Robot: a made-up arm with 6 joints. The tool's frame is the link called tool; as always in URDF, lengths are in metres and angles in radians. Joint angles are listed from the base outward. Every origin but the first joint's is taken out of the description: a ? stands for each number. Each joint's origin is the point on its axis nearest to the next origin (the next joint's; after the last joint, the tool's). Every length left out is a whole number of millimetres.
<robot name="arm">
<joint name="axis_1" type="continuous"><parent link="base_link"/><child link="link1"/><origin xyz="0.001 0.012 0.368" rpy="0.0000 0.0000 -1.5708"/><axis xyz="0 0 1"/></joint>
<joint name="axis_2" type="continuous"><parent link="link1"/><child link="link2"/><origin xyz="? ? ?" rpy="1.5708 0.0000 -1.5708"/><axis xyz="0 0 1"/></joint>
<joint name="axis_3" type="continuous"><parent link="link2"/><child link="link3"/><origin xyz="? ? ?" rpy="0.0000 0.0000 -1.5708"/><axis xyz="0 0 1"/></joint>
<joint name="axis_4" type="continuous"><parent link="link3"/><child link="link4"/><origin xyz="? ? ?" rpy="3.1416 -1.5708 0.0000"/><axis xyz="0 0 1"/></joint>
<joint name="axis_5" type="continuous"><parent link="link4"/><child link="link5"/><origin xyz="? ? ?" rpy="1.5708 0.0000 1.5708"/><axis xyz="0 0 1"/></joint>
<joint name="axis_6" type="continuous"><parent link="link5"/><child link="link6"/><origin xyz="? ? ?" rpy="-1.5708 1.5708 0.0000"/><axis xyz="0 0 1"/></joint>
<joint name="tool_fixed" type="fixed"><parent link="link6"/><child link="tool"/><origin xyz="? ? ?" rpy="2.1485 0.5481 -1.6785"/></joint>
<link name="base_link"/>
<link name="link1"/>
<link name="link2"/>
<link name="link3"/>
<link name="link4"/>
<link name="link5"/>
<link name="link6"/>
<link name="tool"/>
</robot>
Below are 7 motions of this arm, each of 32 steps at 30 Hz.
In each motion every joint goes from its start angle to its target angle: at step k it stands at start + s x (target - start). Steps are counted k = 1, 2, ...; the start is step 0. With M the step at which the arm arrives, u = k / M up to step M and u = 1 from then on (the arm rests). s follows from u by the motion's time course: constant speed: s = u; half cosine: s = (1 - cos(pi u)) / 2; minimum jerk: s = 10 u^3 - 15 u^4 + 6 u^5.
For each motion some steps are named. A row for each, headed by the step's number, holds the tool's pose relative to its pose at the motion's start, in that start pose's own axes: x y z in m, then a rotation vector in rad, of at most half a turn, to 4 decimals.
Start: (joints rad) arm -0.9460 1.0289 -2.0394 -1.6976 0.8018 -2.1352
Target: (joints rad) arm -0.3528 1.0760 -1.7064 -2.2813 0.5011 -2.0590
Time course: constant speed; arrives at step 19
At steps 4, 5, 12, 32:
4: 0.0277 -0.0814 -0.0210 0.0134 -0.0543 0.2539
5: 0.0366 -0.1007 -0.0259 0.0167 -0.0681 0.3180
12: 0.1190 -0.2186 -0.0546 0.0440 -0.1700 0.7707
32: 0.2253 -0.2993 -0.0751 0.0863 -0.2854 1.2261

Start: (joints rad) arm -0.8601 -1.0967 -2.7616 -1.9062 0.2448 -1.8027
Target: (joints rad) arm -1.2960 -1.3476 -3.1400 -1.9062 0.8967 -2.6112
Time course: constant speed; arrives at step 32
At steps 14, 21, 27, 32:
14: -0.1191 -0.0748 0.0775 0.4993 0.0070 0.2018
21: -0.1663 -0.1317 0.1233 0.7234 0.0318 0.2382
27: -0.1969 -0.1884 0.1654 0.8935 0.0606 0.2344
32: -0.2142 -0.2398 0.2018 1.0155 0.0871 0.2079

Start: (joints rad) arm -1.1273 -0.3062 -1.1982 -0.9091 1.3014 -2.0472
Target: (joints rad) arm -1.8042 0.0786 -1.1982 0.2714 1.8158 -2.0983
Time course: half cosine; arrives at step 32
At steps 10, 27, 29, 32:
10: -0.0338 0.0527 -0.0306 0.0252 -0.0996 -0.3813
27: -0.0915 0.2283 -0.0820 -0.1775 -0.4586 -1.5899
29: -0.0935 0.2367 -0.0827 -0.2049 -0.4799 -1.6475
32: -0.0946 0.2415 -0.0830 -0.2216 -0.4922 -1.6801

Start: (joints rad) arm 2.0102 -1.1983 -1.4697 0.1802 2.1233 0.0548
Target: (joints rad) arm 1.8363 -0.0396 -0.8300 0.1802 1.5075 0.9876
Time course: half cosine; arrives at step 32
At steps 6, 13, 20, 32:
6: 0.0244 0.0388 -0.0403 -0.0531 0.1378 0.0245
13: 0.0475 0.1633 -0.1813 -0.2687 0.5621 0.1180
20: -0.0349 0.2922 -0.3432 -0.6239 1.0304 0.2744
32: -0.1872 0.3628 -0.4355 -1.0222 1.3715 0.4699

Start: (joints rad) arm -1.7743 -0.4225 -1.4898 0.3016 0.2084 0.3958
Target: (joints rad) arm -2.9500 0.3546 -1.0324 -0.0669 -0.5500 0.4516
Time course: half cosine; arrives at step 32
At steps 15, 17, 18, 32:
15: -0.0828 -0.1230 -0.2651 -0.4725 -0.4407 0.1575
17: -0.0831 -0.1761 -0.3132 -0.5721 -0.5123 0.1927
18: -0.0816 -0.2050 -0.3341 -0.6213 -0.5439 0.2097
32: -0.0499 -0.4834 -0.4132 -1.0258 -0.7054 0.3111

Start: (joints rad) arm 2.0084 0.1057 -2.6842 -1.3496 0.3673 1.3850
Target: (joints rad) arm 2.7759 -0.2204 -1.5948 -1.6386 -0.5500 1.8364
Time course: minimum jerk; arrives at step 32
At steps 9, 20, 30, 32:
9: -0.0059 -0.0064 0.0465 0.1273 0.1790 -0.0239
20: 0.0635 -0.1055 0.2300 0.6838 1.0524 -0.1138
30: 0.1327 -0.1871 0.2741 0.9666 1.4998 -0.1213
32: 0.1333 -0.1878 0.2743 0.9690 1.5035 -0.1212

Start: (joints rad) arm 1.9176 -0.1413 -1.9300 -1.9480 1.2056 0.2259
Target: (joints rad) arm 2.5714 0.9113 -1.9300 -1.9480 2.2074 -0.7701
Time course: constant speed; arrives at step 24
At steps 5, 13, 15, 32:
5: 0.0829 0.0378 0.1027 0.2575 -0.2010 0.1449
13: 0.2004 0.0204 0.2919 0.5773 -0.6170 0.3834
15: 0.2224 0.0028 0.3409 0.6338 -0.7313 0.4490
32: 0.2660 -0.1205 0.5524 0.7494 -1.2344 0.8011

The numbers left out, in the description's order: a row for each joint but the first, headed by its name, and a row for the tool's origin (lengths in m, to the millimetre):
axis_2: -0.009 -0.025 0.000
axis_3: -0.076 0.276 0.000
axis_4: 0.308 -0.060 0.000
axis_5: 0.033 0.013 0.000
axis_6: 0.081 0.073 0.000
tool: 0.012 0.001 0.000

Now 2 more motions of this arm.
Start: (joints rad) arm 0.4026 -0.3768 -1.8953 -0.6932 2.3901 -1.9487
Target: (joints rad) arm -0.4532 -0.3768 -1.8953 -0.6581 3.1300 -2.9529
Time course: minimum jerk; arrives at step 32
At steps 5, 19, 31, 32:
5: -0.0054 0.0027 0.0005 0.0299 -0.0023 -0.0189
19: -0.0805 0.0737 0.0349 0.4403 -0.2856 -0.5836
31: -0.0876 0.1055 0.0596 0.4068 -0.5618 -0.9074
32: -0.0876 0.1055 0.0596 0.4067 -0.5621 -0.9077

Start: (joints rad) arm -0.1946 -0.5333 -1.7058 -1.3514 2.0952 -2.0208
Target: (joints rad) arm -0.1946 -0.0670 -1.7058 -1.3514 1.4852 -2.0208
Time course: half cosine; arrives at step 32
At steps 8, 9, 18, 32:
8: 0.0179 -0.0222 -0.0307 -0.0092 -0.0270 0.0958
9: 0.0226 -0.0273 -0.0384 -0.0116 -0.0345 0.1193
18: 0.0862 -0.0733 -0.1284 -0.0431 -0.1448 0.3777
32: 0.1610 -0.0940 -0.2152 -0.0815 -0.2919 0.6062

